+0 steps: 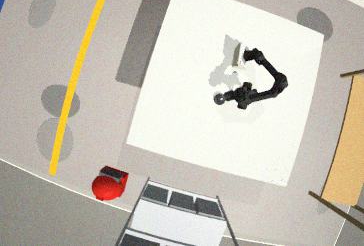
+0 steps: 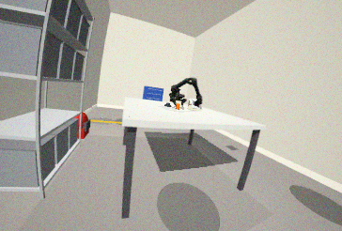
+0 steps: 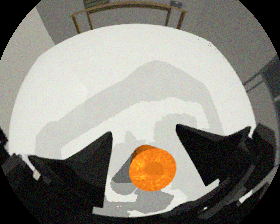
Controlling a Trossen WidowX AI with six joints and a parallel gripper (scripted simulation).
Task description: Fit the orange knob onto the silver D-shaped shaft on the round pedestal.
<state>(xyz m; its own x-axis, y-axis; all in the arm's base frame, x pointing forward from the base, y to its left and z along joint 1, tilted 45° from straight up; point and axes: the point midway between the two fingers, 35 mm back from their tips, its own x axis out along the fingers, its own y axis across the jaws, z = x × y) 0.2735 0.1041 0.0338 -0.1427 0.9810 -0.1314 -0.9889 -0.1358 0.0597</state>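
Right now the orange knob is 4 cm to the right of my gripper tip and 1 cm above it. From my gripper tip the other things lie so: dark round pedestal 19 cm to the right, 7 cm ahead.
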